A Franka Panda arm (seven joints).
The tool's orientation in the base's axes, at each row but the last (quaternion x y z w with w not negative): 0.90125 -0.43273 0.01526 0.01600; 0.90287 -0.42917 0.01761 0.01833; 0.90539 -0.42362 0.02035 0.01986; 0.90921 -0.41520 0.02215 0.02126; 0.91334 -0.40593 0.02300 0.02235
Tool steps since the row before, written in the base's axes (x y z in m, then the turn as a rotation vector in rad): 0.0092 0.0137 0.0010 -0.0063 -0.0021 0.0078; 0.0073 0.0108 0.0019 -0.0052 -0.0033 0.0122; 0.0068 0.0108 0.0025 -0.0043 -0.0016 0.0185; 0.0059 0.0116 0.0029 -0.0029 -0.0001 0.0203; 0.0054 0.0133 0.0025 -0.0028 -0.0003 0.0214
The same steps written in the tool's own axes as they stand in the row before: -0.0049 -0.0157 -0.0014 -0.0020 0.0064 -0.0078; -0.0037 -0.0124 -0.0023 -0.0001 0.0063 -0.0121; -0.0038 -0.0121 -0.0029 -0.0005 0.0047 -0.0185; -0.0047 -0.0120 -0.0034 -0.0006 0.0027 -0.0203; -0.0061 -0.0129 -0.0032 -0.0004 0.0028 -0.0214
